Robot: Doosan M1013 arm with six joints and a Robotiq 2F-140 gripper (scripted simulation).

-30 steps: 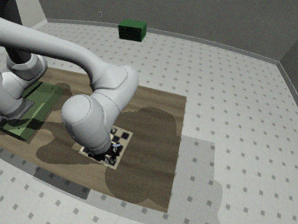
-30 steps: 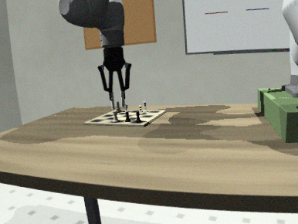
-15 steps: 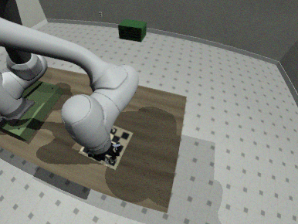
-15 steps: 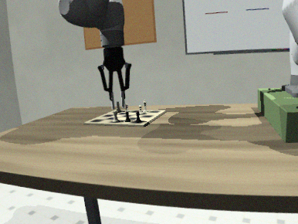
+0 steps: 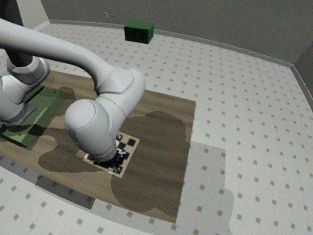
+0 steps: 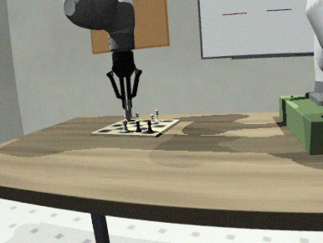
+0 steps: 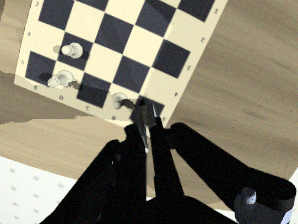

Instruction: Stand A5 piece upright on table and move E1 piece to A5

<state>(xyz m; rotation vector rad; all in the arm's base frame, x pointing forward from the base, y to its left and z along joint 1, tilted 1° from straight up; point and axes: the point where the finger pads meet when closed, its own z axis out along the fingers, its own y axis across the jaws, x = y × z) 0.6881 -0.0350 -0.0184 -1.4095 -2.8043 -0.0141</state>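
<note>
Now: hand 70 mm past the small chessboard, 80 mm to the right of it and 50 mm above it.
</note>
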